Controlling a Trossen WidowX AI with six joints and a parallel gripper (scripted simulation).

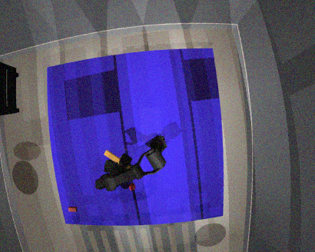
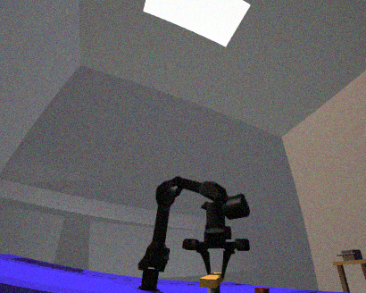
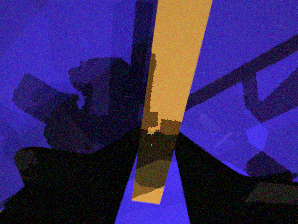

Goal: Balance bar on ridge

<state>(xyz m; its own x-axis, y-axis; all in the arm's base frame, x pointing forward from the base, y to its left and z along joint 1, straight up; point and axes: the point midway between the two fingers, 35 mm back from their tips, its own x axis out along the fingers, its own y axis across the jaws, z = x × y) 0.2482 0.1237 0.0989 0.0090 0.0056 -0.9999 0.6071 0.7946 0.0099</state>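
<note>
My gripper tip is 2 cm short of the yellow bar and 2 cm to the left of it. Round my gripper tip: flat red piece (49 cm ahead, 38 cm to the left, 6 cm below).
</note>
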